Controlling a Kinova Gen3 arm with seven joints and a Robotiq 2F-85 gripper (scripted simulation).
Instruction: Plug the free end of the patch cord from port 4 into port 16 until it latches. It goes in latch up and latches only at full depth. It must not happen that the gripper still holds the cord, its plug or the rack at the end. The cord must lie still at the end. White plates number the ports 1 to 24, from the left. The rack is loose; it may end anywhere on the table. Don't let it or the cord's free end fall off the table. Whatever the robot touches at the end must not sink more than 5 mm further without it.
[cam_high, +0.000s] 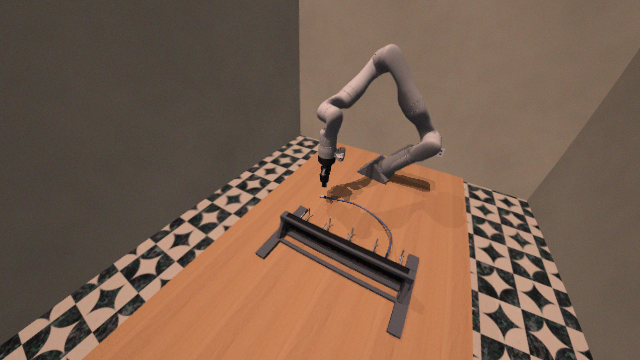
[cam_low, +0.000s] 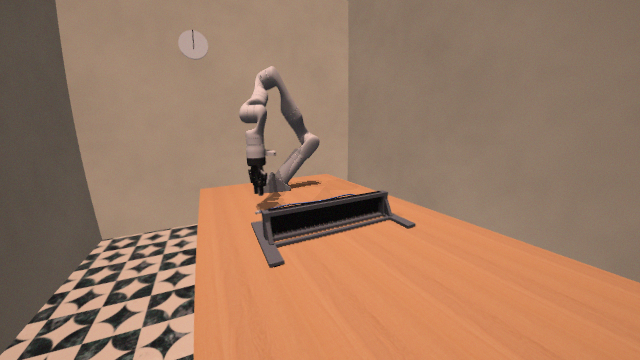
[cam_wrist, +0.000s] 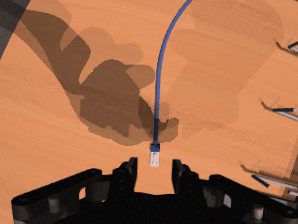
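Right now the patch cord plug is 9 cm below my hand and 1 cm to the right of it.
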